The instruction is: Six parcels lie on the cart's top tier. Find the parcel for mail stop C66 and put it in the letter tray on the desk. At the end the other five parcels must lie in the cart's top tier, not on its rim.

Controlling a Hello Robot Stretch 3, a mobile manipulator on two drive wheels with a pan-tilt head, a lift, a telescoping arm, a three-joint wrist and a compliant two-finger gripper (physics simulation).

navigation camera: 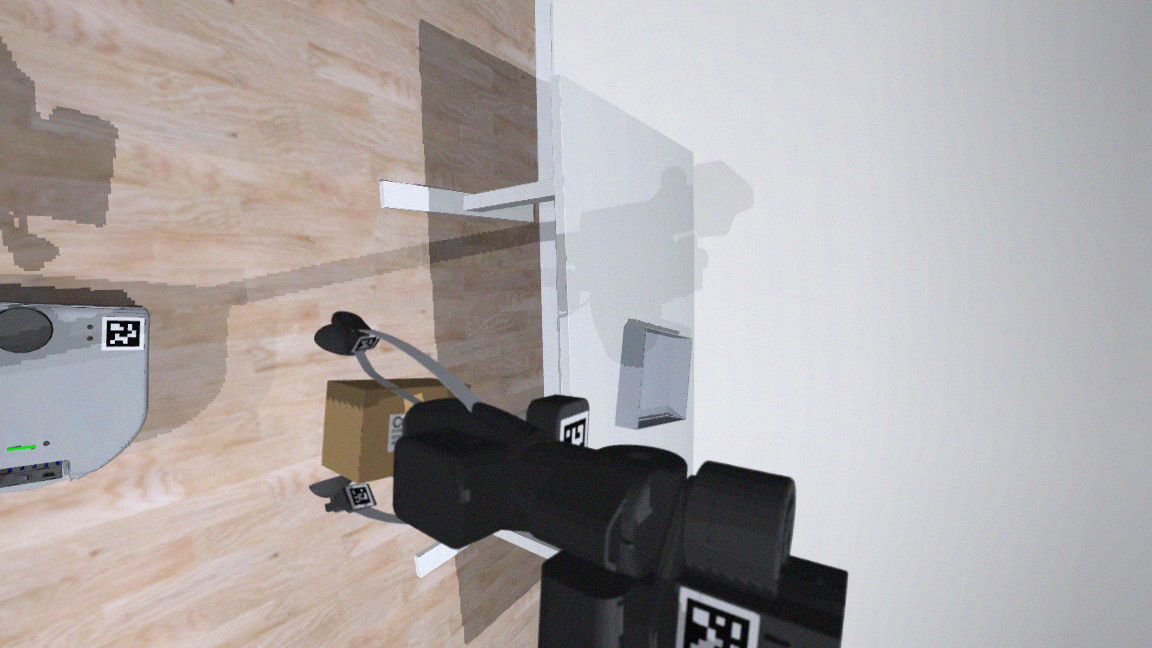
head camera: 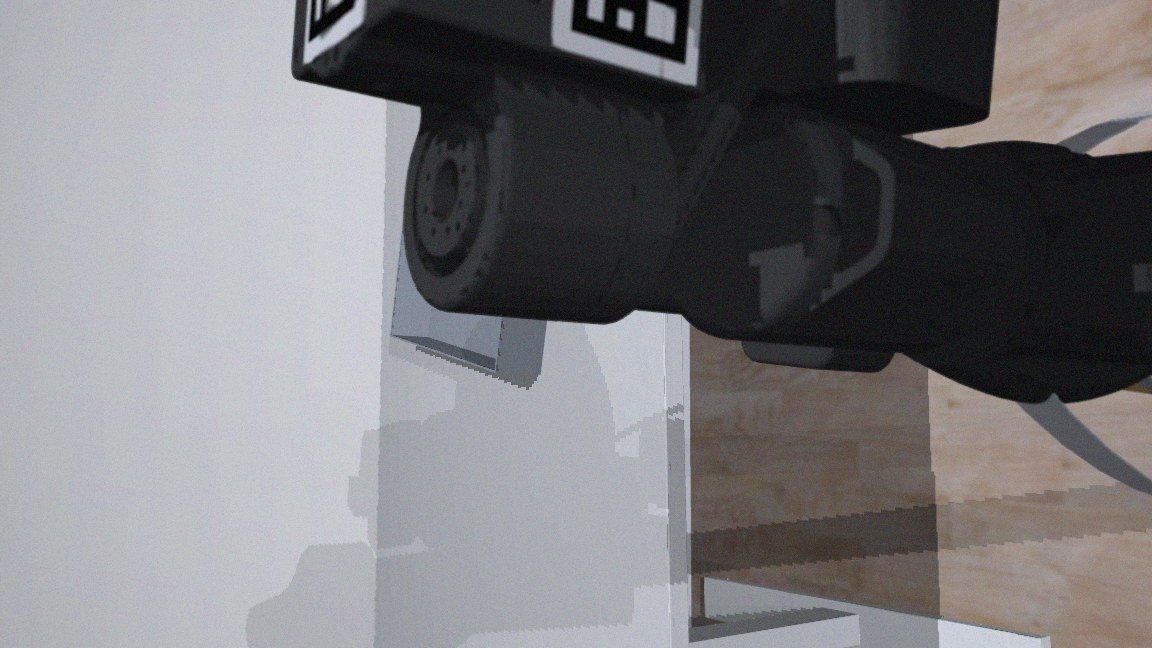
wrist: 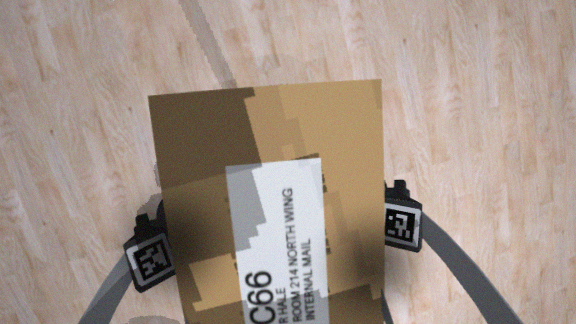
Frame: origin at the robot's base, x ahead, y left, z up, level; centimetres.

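Seen in the pictures: robot's base at its link origin: (navigation camera: 23, 327).
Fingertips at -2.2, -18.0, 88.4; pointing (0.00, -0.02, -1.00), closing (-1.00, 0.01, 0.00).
Observation:
Offsets run from my fingertips to a thing's top centre, as dx, dy, dz. "*": to the spot under its first point. Level surfaces: height alone.
The brown parcel @[-0.1, -1.8, +10.3] (navigation camera: 360, 439) (wrist: 350, 140) has a white label reading C66, legible in the wrist view. My gripper (navigation camera: 344, 413) (wrist: 273, 201) is shut on it, with one fingertip on each side. In the navigation view they appear over the floor, outside the desk's edge. The grey letter tray @[-6.7, -95.9, -10.0] (head camera: 522, 354) (navigation camera: 633, 370) stands on the white desk @[dz -16.3] (head camera: 499, 483) (navigation camera: 628, 225); my wrist hides part of the tray in the head view. In that view the parcel and fingertips do not show. The cart and other five parcels do not show.
My wheeled base (navigation camera: 80, 402) is at the left of the navigation view, with wood floor between it and the desk. A white desk leg @[* +48.0, -85.0, -67.7] (navigation camera: 499, 197) (head camera: 773, 624) reaches out over the floor. The pale wall (head camera: 185, 282) (navigation camera: 926, 282) runs behind the desk.

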